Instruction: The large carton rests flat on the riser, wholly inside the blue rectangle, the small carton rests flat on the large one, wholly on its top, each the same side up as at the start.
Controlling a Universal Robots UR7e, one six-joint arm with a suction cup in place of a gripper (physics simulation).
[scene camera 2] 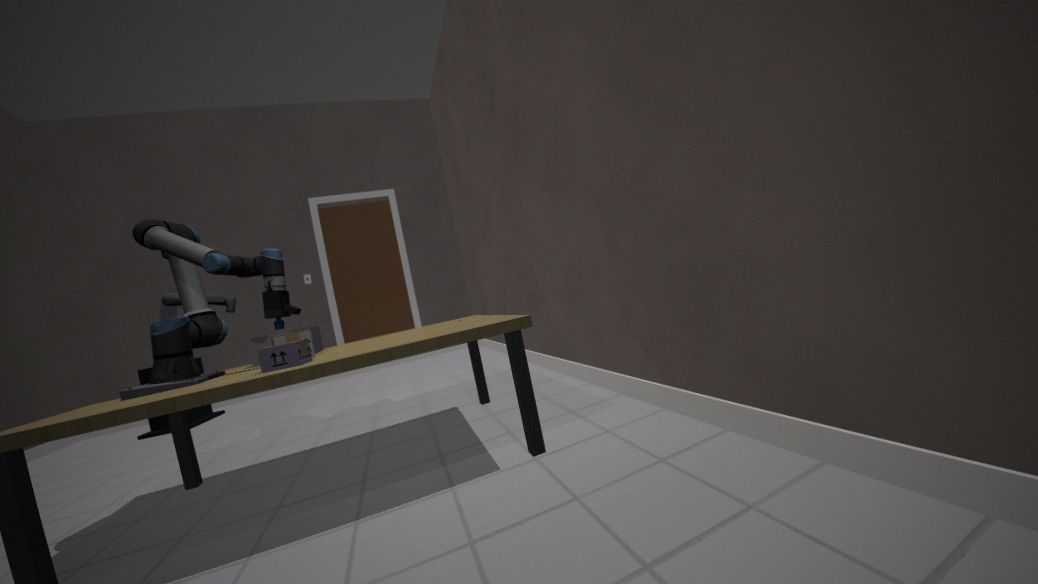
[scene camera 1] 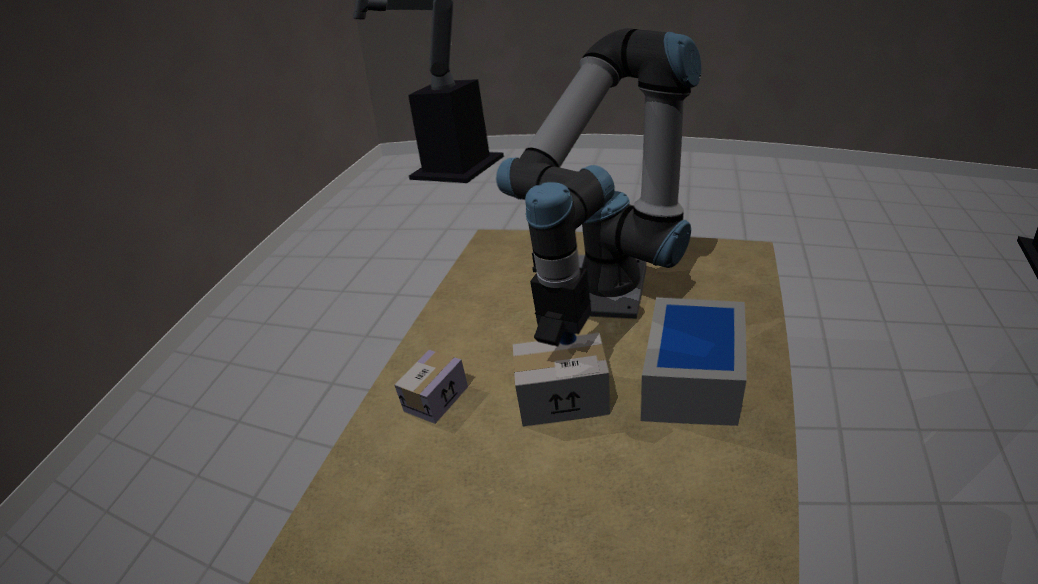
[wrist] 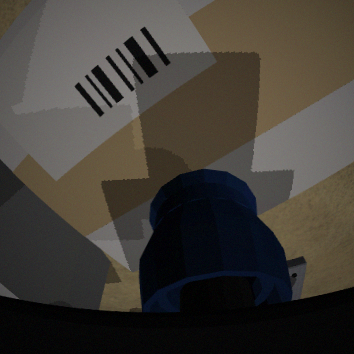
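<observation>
The large carton [scene camera 1: 563, 400] [scene camera 2: 282, 355] [wrist: 228, 88] stands upright on the tan table top, arrows pointing up, a barcode label on its top. My suction cup [scene camera 1: 568, 338] [scene camera 2: 278, 325] [wrist: 211, 197] hangs just over the rear part of that top, with nothing attached. I cannot tell whether it touches. The small lilac carton [scene camera 1: 431, 385] stands apart, to the left. The grey riser [scene camera 1: 693, 396] [wrist: 46, 253] stands right of the large carton. Its blue rectangle [scene camera 1: 696, 336] is bare.
The arm's base [scene camera 1: 615, 301] stands behind the large carton. A black pedestal [scene camera 1: 450, 128] with another arm stands on the floor at the back left. The table [scene camera 2: 401, 344] has black legs, and a door is behind it.
</observation>
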